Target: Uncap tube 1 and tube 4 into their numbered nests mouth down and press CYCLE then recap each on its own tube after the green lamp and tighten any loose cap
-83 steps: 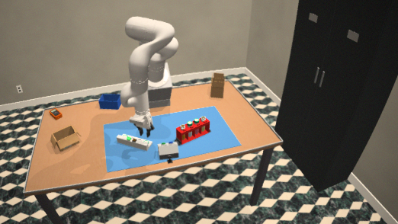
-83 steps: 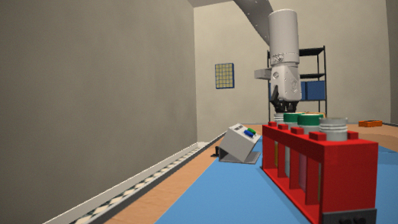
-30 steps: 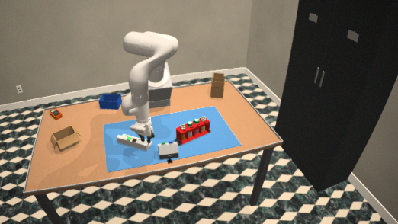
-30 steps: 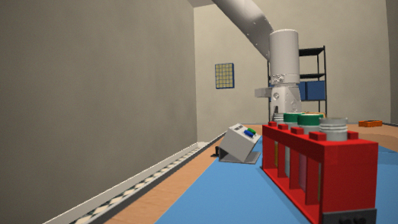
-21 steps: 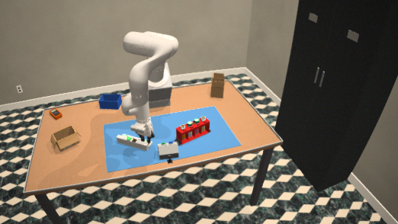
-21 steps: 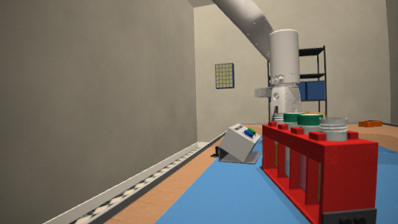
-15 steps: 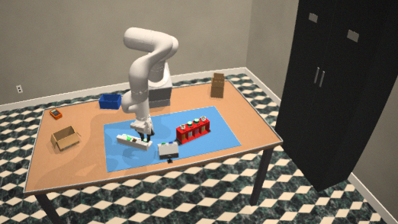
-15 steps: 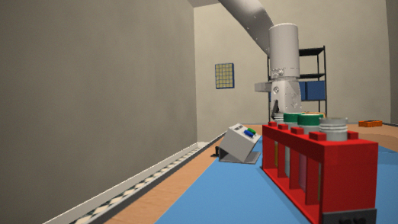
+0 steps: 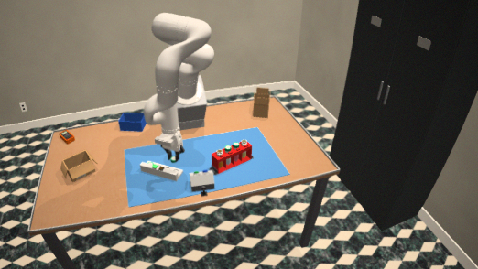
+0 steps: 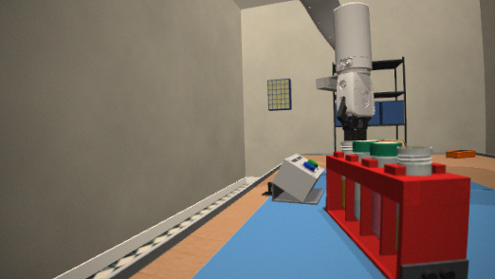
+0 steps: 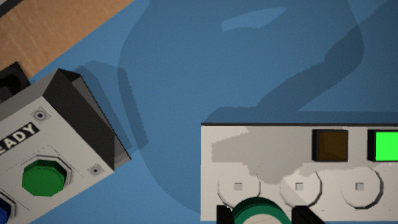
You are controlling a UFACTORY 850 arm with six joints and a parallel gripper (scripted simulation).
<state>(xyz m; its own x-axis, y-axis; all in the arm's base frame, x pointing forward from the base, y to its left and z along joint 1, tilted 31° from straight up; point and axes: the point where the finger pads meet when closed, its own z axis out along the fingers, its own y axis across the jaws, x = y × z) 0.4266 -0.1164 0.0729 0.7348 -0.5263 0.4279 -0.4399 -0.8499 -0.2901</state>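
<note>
My gripper is now 90 mm short of the green ready key, 100 mm to the right of it and 50 mm above it. Round my hand: green cap 20 mm below; key housing 100 mm ahead, 130 mm to the left, 60 mm below; blue cycle key 90 mm ahead, 150 mm to the left, 50 mm below.
</note>
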